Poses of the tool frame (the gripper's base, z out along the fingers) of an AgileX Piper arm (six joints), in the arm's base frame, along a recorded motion.
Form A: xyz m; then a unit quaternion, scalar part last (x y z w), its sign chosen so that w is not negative.
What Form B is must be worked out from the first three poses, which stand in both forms.
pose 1, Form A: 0.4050, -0.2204, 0.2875, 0.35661, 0.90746, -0.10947, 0.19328
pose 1, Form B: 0.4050, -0.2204, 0.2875, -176.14, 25.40, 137.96
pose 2, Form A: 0.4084, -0.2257, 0.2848, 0.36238, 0.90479, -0.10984, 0.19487
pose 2, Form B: 0.4084, -0.2257, 0.2848, -176.34, 25.61, 137.18
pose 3, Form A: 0.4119, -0.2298, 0.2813, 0.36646, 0.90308, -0.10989, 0.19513
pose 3, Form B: 0.4119, -0.2298, 0.2813, -176.47, 25.66, 136.63
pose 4, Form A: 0.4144, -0.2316, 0.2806, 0.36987, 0.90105, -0.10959, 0.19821
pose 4, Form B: 0.4144, -0.2316, 0.2806, -176.76, 25.99, 136.11
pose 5, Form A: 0.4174, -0.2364, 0.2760, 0.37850, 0.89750, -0.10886, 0.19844
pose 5, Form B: 0.4174, -0.2364, 0.2760, -177.12, 26.02, 134.93
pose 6, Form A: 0.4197, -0.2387, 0.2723, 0.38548, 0.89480, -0.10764, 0.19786
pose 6, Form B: 0.4197, -0.2387, 0.2723, -177.45, 25.92, 133.98
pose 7, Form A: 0.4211, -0.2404, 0.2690, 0.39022, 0.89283, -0.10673, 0.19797
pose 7, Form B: 0.4211, -0.2404, 0.2690, -177.70, 25.90, 133.31
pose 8, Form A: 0.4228, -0.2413, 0.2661, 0.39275, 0.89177, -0.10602, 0.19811
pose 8, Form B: 0.4228, -0.2413, 0.2661, -177.87, 25.89, 132.95
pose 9, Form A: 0.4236, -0.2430, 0.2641, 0.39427, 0.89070, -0.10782, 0.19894
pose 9, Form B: 0.4236, -0.2430, 0.2641, -177.75, 26.07, 132.77
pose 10, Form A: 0.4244, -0.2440, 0.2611, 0.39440, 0.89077, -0.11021, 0.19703
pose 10, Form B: 0.4244, -0.2440, 0.2611, -177.39, 25.97, 132.84
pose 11, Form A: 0.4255, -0.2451, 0.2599, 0.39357, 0.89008, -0.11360, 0.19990
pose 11, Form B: 0.4255, -0.2451, 0.2599, -177.13, 26.44, 132.97
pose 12, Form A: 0.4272, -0.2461, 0.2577, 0.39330, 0.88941, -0.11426, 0.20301
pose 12, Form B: 0.4272, -0.2461, 0.2577, -177.20, 26.81, 132.96
